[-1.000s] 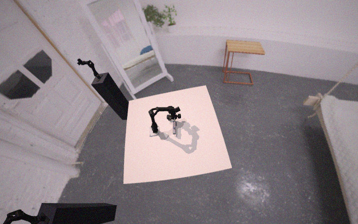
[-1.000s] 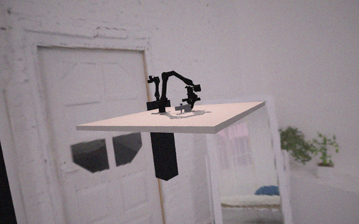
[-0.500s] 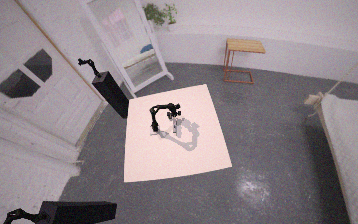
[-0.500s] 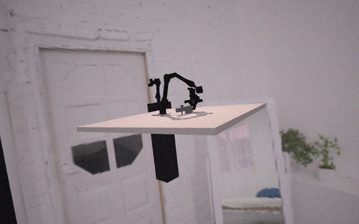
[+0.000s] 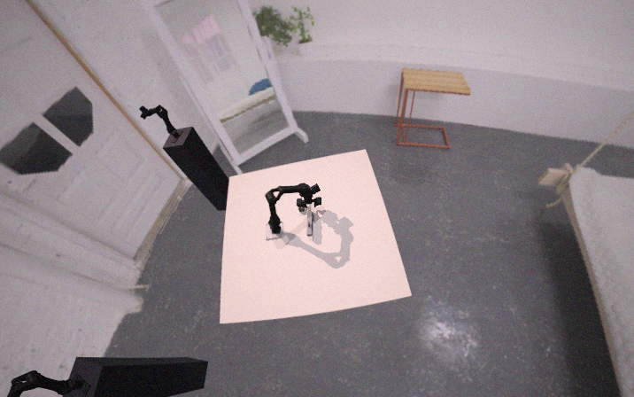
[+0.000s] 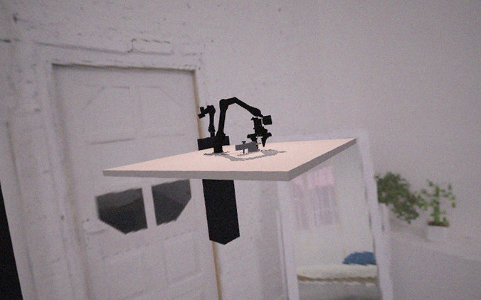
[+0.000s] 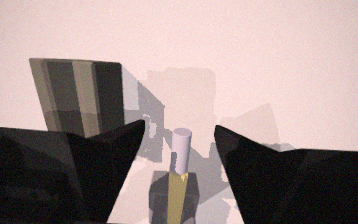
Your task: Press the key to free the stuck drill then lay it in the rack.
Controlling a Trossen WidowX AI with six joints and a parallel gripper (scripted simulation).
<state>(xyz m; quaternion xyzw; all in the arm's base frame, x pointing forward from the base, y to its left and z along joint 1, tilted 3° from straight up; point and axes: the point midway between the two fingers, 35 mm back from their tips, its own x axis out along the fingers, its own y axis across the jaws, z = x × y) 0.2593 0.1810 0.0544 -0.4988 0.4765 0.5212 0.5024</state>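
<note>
The drill is 50 mm to the right of my gripper tip and 30 mm above it. The rest, counted from my gripper tip: blue key (10 mm ahead, 180 mm to the right, 30 mm above); then grey stepped rack (80 mm behind, 10 mm to the left).
</note>
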